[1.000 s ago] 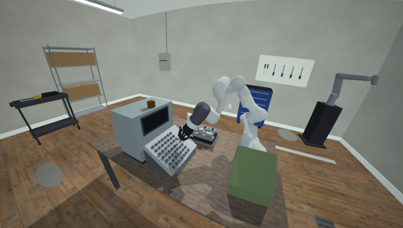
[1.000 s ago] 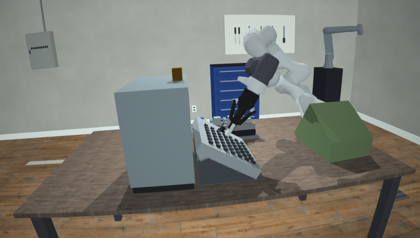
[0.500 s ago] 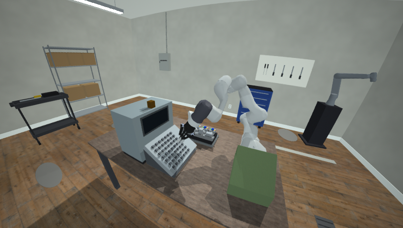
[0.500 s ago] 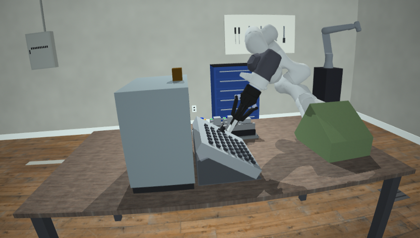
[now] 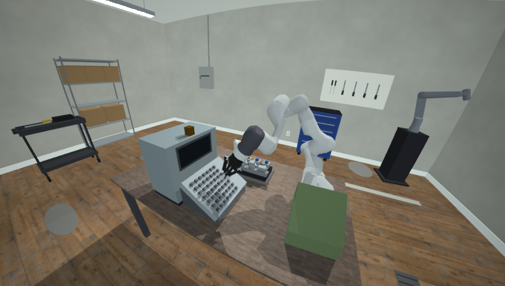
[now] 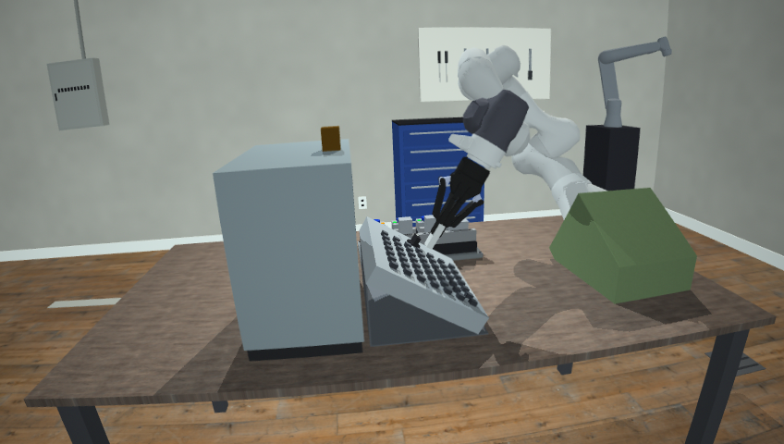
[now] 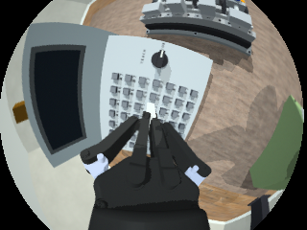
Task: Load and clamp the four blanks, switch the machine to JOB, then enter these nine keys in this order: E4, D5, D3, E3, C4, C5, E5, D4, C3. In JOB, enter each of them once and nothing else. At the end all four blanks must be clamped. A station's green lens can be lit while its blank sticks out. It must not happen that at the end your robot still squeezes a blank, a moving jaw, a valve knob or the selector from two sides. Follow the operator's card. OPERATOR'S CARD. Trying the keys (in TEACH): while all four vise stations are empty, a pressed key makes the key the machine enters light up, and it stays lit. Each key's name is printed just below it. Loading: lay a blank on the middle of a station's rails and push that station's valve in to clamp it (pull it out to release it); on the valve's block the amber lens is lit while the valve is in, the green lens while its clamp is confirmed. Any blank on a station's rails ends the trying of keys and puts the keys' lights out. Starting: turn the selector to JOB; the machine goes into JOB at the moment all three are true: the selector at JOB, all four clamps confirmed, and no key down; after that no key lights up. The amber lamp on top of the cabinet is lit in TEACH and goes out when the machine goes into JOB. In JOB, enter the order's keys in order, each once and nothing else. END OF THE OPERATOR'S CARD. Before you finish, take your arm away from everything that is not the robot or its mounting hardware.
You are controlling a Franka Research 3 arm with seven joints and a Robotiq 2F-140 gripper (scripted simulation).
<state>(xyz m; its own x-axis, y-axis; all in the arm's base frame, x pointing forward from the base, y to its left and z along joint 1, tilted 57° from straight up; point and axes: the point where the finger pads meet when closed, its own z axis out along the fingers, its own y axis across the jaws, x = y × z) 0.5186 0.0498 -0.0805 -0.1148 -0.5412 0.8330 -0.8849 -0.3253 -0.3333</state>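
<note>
My gripper is now 80 mm to the right of the key D3, 60 mm above it and 40 mm short of it. The rest, counted from my hand: black selector knob 120 mm to the right, 50 mm below, 20 mm ahead; then sloped keypad 100 mm below, 60 mm ahead, 10 mm to the right.
</note>
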